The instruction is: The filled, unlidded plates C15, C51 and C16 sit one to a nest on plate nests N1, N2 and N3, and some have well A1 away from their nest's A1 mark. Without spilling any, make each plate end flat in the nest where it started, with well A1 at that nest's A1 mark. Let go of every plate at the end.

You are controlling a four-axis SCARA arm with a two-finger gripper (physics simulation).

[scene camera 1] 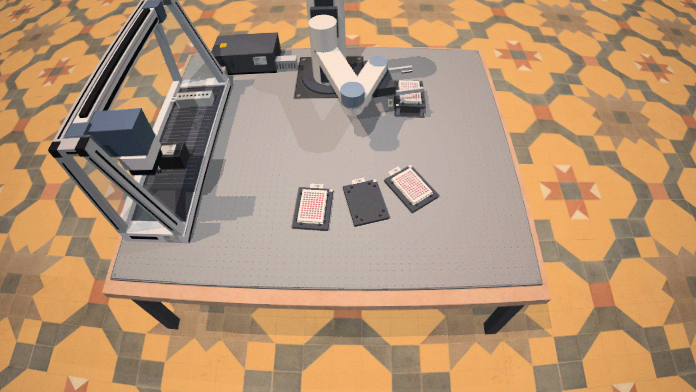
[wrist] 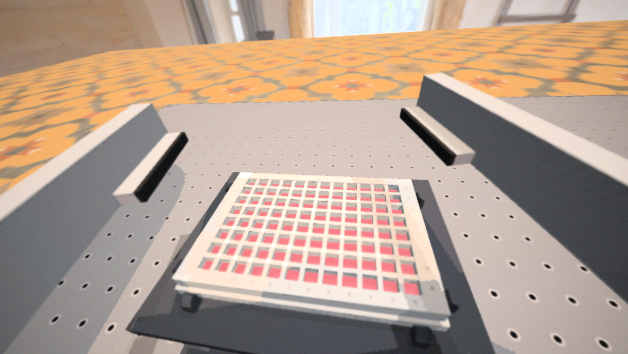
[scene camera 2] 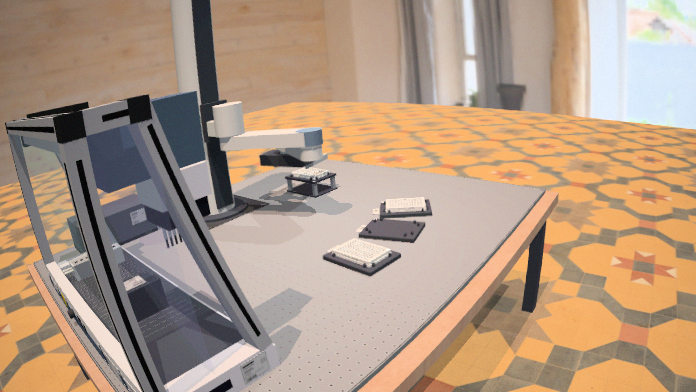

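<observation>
A filled plate (scene camera 1: pixel 411 97) (scene camera 2: pixel 310 173) (wrist: pixel 310 235) lies flat on a raised dark stand (scene camera 2: pixel 314 181) (wrist: pixel 310 332). My gripper (scene camera 1: pixel 409 80) (wrist: pixel 293 108) is open and empty above it, fingers apart from the plate, whose long side runs across between them in the wrist view. A filled plate (scene camera 1: pixel 313 206) (scene camera 2: pixel 360 251) lies in the left nest (scene camera 1: pixel 311 227) (scene camera 2: pixel 345 263). Another plate (scene camera 1: pixel 412 185) (scene camera 2: pixel 405 205) lies in the right nest (scene camera 1: pixel 429 198) (scene camera 2: pixel 407 214). The middle nest (scene camera 1: pixel 366 202) (scene camera 2: pixel 392 230) is empty. The plate and nest names and well A1 are not readable.
A framed machine (scene camera 1: pixel 206 165) (scene camera 2: pixel 245 305) stands along the left of the table (scene camera 1: pixel 270 260). A black box (scene camera 1: pixel 247 52) stands at the back, left of the arm's base (scene camera 1: pixel 302 90). Pale label tabs (scene camera 1: pixel 316 186) (scene camera 1: pixel 358 180) (scene camera 1: pixel 394 171) stick out behind the nests.
</observation>
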